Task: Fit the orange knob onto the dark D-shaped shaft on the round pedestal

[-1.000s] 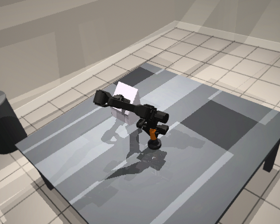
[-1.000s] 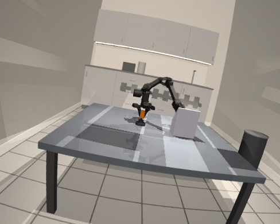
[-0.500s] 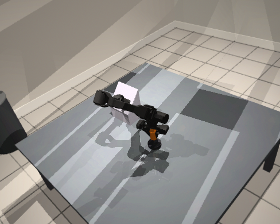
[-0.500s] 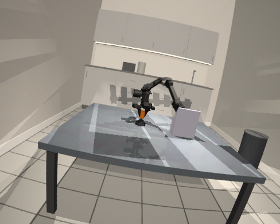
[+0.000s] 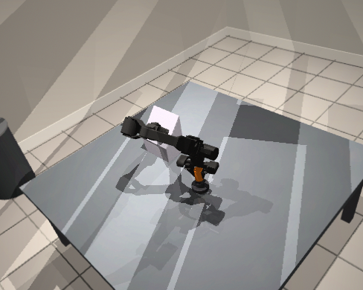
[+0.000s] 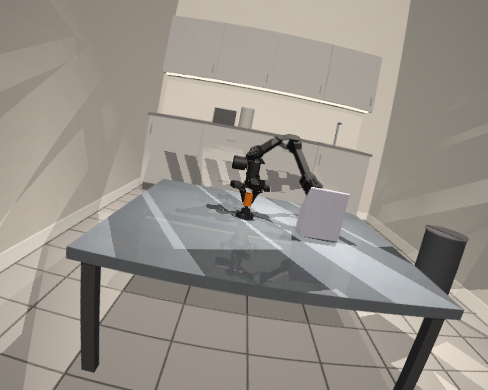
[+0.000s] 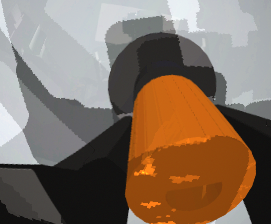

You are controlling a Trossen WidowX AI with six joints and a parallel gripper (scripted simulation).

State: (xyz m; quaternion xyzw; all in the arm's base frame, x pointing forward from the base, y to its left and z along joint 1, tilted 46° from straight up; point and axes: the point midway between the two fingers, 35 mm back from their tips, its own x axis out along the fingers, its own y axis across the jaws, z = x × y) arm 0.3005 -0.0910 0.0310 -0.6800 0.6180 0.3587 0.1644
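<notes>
The orange knob is 20 mm above my gripper tip. From my gripper tip the other things lie so: round dark pedestal (40 mm below).
</notes>
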